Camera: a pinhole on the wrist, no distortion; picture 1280 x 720 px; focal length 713.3 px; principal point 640.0 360.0 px. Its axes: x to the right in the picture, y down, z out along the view. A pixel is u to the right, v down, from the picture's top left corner.
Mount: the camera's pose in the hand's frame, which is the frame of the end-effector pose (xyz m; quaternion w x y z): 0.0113 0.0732 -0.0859 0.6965 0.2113 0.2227 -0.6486
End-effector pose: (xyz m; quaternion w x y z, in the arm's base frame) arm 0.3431 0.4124 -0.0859 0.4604 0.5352 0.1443 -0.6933
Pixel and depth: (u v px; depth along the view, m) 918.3 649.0 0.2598
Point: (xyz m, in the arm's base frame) 0.1809 0.3845 -0.2204
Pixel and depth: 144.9 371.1 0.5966
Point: 0.0013 -0.0724 0.1634
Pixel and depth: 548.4 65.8 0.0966
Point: 0.3626 0.4123 -0.0565
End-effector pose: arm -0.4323 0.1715 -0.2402 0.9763 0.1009 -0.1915 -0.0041
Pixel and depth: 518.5 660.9 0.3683
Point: -0.3608 0.0359 0.0365
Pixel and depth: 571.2 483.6 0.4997
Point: -0.4529 -0.0715 0.0831
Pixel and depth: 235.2 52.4 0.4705
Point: -0.7773 0.0931 0.0977
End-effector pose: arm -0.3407 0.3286 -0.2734 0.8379 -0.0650 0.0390 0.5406
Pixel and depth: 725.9 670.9 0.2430
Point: -0.2113 0.4232 -0.1913
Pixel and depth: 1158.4 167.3 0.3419
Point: -0.0591 0.1513 -0.1985
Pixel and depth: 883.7 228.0 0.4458
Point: -0.0729 0.1869 -0.0618
